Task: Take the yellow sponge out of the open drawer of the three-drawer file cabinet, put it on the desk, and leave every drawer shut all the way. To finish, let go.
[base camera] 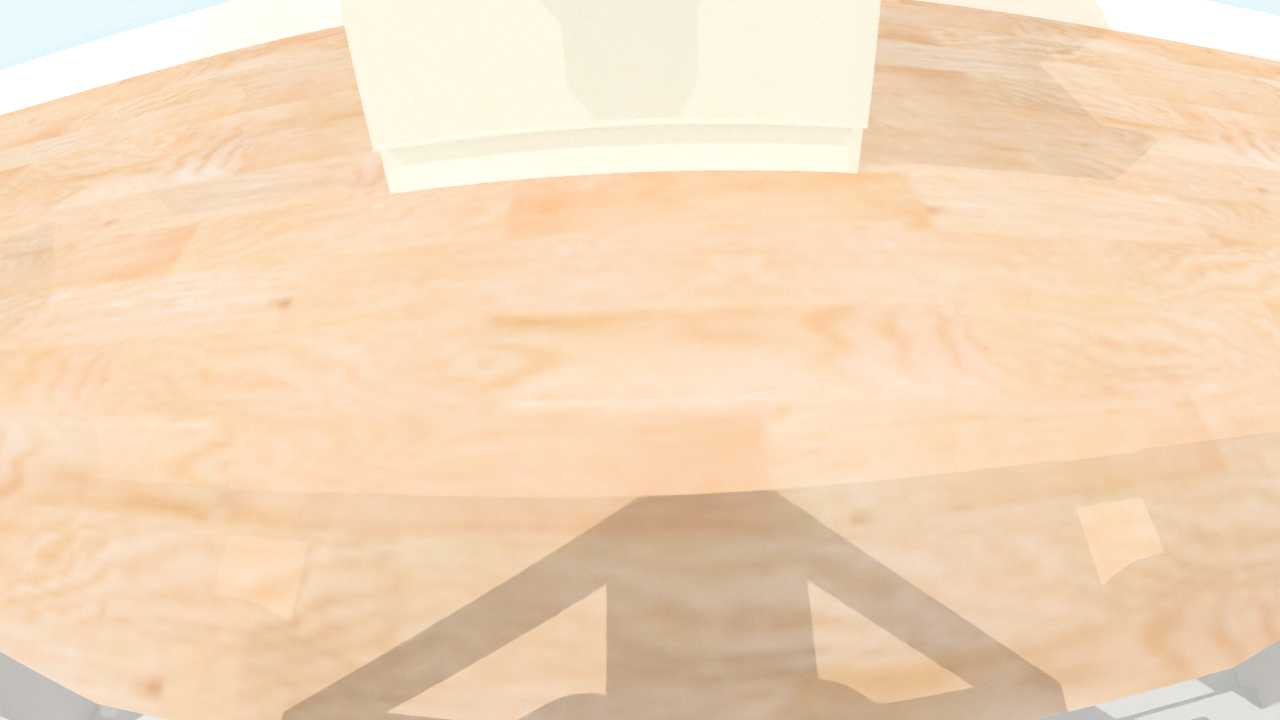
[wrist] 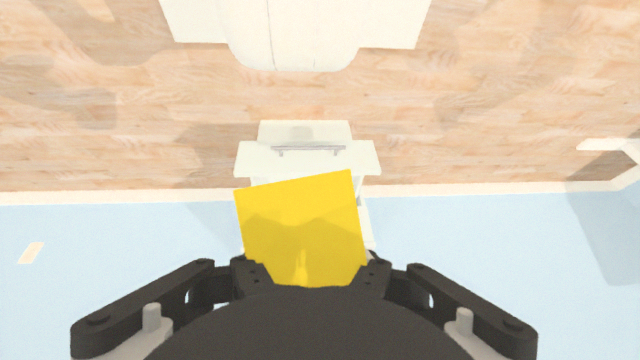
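The yellow sponge [wrist: 300, 215] is held in my gripper [wrist: 311, 254], which is shut on it in the wrist view; the sponge is slightly turned. Beyond the sponge, the white file cabinet [wrist: 304, 131] [base camera: 465, 71] stands near the wall. An open drawer [wrist: 250, 159] with a grey bar handle sticks out of it; one side wall of this drawer shows past the sponge, and its inside is mostly hidden. In the base view the lower front of the cabinet shows, with a shadow on it. The desk cannot be made out in either view.
The robot's white base and arm [wrist: 295, 30] are at the top of the wrist view. A pale baseboard [wrist: 450, 190] runs along the blue wall [wrist: 475, 235]. A white piece [wrist: 602, 144] stands at the right, near a corner of the wall. Wood floor [base camera: 626, 358] lies before the cabinet.
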